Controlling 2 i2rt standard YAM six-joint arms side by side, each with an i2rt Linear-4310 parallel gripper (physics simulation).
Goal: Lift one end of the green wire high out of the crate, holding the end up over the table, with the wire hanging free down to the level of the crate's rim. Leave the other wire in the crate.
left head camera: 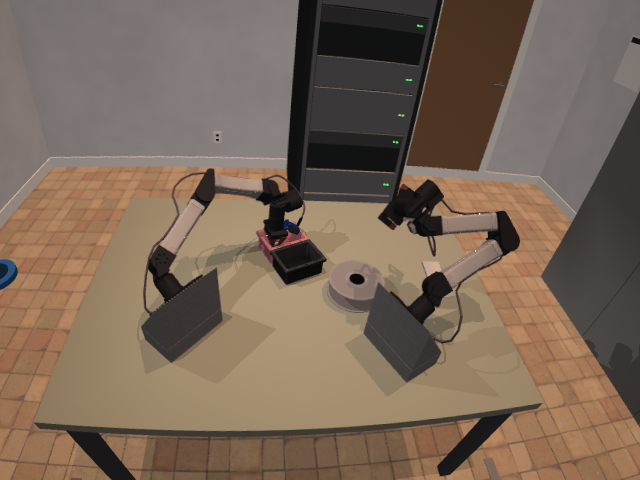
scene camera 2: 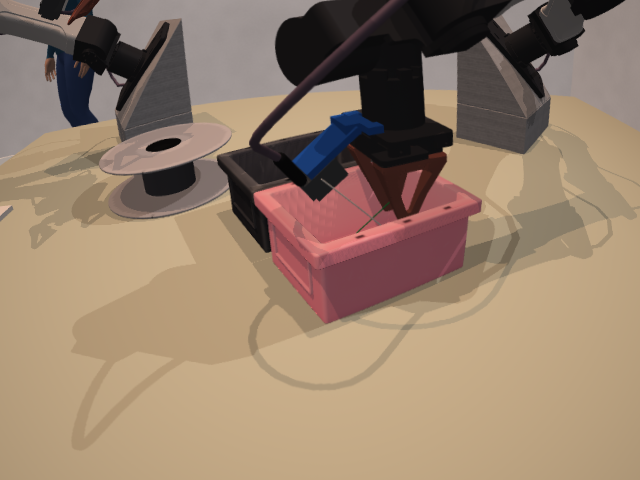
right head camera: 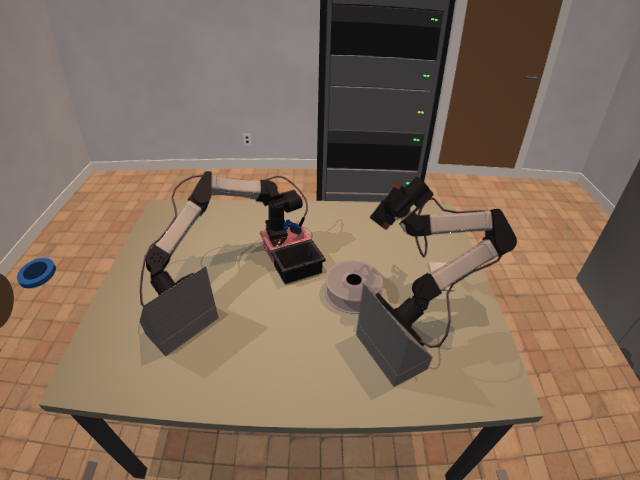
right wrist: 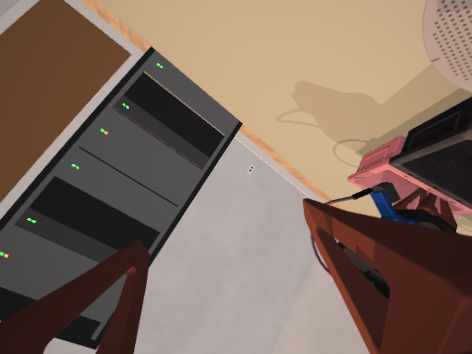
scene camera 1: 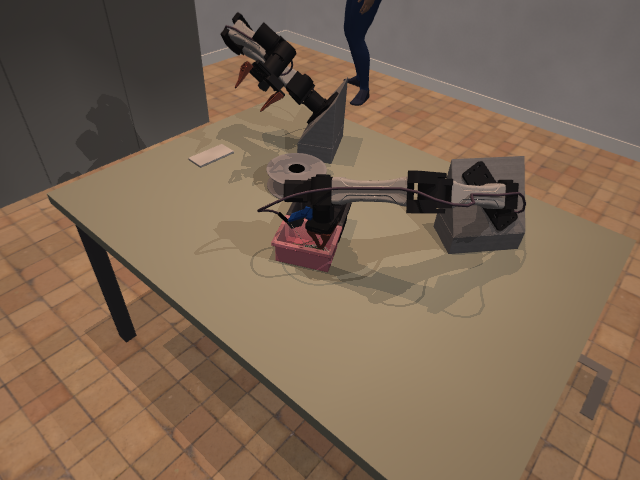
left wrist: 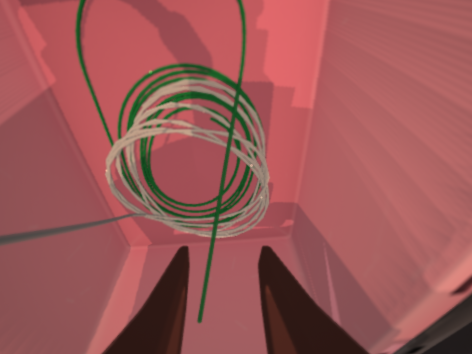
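Pixels of known places: left gripper, fingertip midpoint: [scene camera 2: 398, 216] [scene camera 1: 322, 245] [left wrist: 224, 255]; right gripper, fingertip midpoint: [left head camera: 391, 206] [scene camera 2: 38, 1] [right wrist: 222, 228] [scene camera 1: 248, 99]; left arm's base, origin of the base link: [scene camera 2: 510, 53]; right arm's base, origin of the base link: [scene camera 2: 143, 68] [right head camera: 399, 320] [scene camera 1: 322, 109].
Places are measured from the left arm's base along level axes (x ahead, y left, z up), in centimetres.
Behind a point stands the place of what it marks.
The pink crate [left head camera: 265, 249] {y -12.2, x 43.0, z -11.9 cm} [scene camera 1: 303, 259] {y -12.7, x 52.6, z -12.4 cm} [scene camera 2: 398, 271] {y -13.4, x 53.3, z -12.6 cm} holds mixed coils of green and white wire. In the left wrist view, the green wire [left wrist: 208, 272] {y -15.8, x 46.9, z -10.0 cm} [scene camera 2: 364, 225] {y -17.6, x 47.9, z -11.7 cm} has a loop at the top and a straight strand crossing the coils. Its tip shows low in the picture, between the lines of the fingers. A pale strand of the white wire [left wrist: 65, 227] {y -16.2, x 50.9, z -9.3 cm} [scene camera 2: 346, 198] {y -18.1, x 52.0, z -7.0 cm} rises to the left. My left gripper [left wrist: 224, 255] {y -14.7, x 45.3, z -11.9 cm} [scene camera 2: 397, 211] {y -14.7, x 45.3, z -11.9 cm} is open, pointing down with its fingertips inside the crate, apart, not clamped on the strand. My right gripper [right wrist: 222, 228] {y -54.4, x 49.0, z 15.2 cm} [scene camera 1: 248, 98] {y -54.4, x 49.0, z 15.2 cm} is open and empty, high over the table.
A black crate [left head camera: 299, 272] {y -28.2, x 34.5, z -11.1 cm} [scene camera 2: 245, 206] {y -30.9, x 45.9, z -12.0 cm} stands against the pink crate. A pale spool [left head camera: 343, 283] {y -44.5, x 32.0, z -8.8 cm} [scene camera 2: 217, 136] {y -41.3, x 32.6, z -8.7 cm} stands beside it. A white card [scene camera 1: 210, 155] {y -78.0, x 55.6, z -14.5 cm} lies on the table. A server rack [left head camera: 299, 103] stands behind the table, and a person [scene camera 1: 358, 46] stands beyond it.
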